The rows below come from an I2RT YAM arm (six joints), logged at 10 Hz.
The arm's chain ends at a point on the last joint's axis. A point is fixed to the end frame.
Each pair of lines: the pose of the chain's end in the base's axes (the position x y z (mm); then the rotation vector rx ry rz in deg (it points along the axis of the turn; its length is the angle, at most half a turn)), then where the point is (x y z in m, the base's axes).
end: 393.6 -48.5 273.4 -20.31 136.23 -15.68
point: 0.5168 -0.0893 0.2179
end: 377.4 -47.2 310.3 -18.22 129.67 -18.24
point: 0.5055 -0.0912 0.2706
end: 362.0 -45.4 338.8 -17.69 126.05 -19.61
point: 0.4922 -0.0902 0.3080
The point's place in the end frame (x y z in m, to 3 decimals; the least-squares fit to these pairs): -0.040 -0.044 0.128
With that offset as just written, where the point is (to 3 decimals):
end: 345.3 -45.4 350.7 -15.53 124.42 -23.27
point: 0.474 -0.097 0.326
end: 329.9 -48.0 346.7 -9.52 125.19 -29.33
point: 0.452 -0.115 0.325
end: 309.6 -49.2 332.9 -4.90 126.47 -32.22
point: 0.426 -0.126 0.310
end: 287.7 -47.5 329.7 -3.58 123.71 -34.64
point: 0.403 -0.127 0.314
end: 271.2 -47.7 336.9 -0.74 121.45 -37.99
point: 0.383 -0.133 0.328
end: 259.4 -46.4 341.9 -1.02 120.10 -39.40
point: 0.371 -0.133 0.337
